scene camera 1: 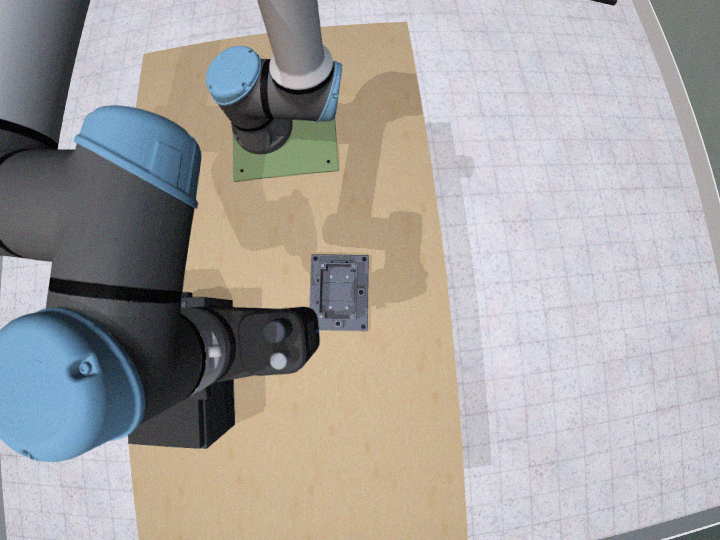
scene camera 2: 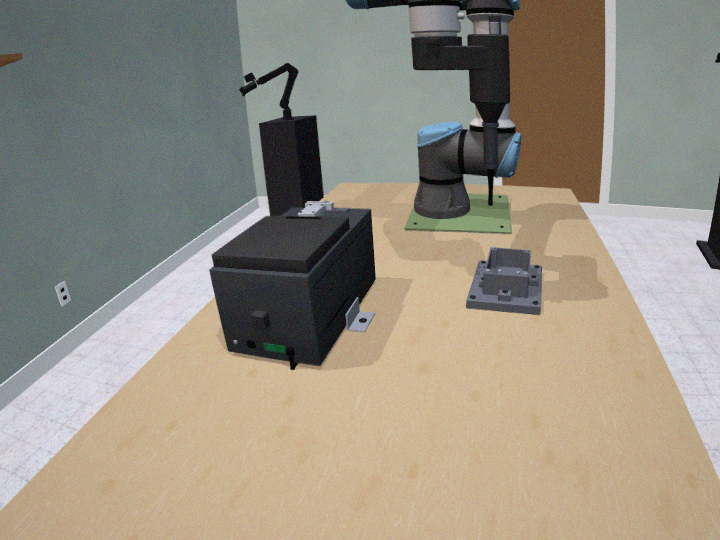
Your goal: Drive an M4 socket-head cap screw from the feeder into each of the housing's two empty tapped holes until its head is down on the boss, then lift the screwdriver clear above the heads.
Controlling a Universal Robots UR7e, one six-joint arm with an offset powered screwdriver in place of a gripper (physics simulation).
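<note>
The grey housing (scene camera 1: 362, 308) (scene camera 2: 476, 302) lies on the table, its walled pocket facing up. Dark round holes show on its flange, and a boss hole (scene camera 1: 360, 291) (scene camera 2: 533, 277) and another boss hole (scene camera 1: 337, 323) (scene camera 2: 504, 292) look dark. Small bright spots show at the pocket's corners; whether all are screw heads is too small to tell. The black screwdriver (scene camera 2: 490, 204) points straight down, its bit tip high above the housing and apart from it. No screw can be made out on the tip. In scene camera 1 its body hides the bit. The black feeder (scene camera 1: 168, 424) (scene camera 2: 267, 302) stands left of the housing.
The arm's base stands on a green plate (scene camera 1: 290, 165) (scene camera 2: 459, 225) behind the housing. A metal bracket (scene camera 2: 361, 321) sticks out at the feeder's side. A black pedestal (scene camera 2: 287, 162) with a jointed camera arm (scene camera 2: 289, 87) stands beyond the table's left edge.
</note>
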